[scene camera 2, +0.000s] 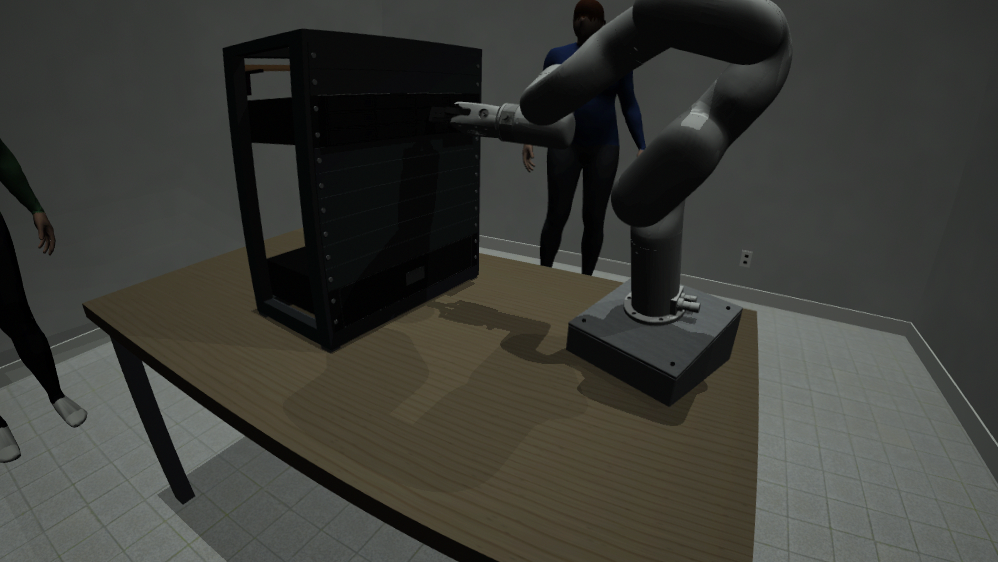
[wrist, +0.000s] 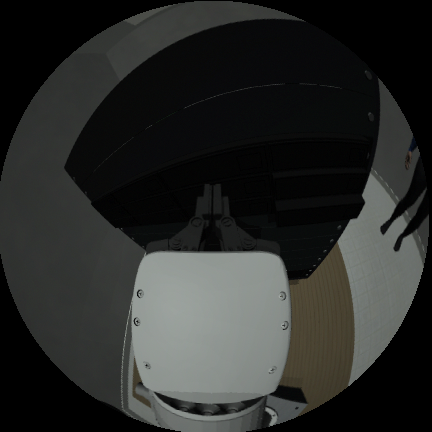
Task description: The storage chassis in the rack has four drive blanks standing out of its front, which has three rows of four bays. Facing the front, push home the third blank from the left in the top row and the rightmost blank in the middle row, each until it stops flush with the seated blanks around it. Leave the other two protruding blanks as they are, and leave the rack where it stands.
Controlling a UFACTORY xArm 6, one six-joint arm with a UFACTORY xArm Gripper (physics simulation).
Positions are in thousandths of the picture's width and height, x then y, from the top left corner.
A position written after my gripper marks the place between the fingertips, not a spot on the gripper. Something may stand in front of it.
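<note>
Black rack (scene camera 2: 391, 360), also in the wrist view (wrist: 679, 369). My gripper (wrist: 492, 448) visible.
</note>
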